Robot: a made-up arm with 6 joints.
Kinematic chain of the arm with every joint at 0, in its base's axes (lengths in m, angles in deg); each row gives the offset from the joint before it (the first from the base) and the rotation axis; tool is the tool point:
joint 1: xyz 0 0 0.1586 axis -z
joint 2: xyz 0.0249 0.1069 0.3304 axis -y
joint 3: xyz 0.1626 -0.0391 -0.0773 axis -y
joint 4: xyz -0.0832 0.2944 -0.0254 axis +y
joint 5: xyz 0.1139 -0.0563 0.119 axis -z
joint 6: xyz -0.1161 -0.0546 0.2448 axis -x
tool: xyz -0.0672 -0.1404 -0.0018
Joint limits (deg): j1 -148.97..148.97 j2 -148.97..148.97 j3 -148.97..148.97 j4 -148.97..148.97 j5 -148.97..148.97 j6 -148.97..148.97
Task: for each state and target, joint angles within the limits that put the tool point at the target. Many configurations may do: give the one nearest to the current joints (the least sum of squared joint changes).
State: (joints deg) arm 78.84 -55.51 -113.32 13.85 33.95 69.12
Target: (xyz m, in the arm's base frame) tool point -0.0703 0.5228 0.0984
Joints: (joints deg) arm 48.49 -88.25 -135.35 35.75 26.54 69.70
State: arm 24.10 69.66 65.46 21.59 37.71 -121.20
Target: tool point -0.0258 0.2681 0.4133
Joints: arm -10.90 58.24 56.19 14.66 2.31 -93.11
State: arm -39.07 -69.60 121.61 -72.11 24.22 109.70
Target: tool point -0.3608 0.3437 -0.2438
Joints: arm -25.95 -70.61 137.48 -96.05 64.30 109.46
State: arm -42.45 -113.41 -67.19 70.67 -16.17 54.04
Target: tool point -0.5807 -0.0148 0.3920
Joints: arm -20.85 -128.05 -72.23 75.89 -2.25 69.28
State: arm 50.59 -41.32 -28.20 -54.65 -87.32 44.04
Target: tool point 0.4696 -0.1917 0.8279
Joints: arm 43.93 -24.05 -41.05 -56.39 -110.59 46.80
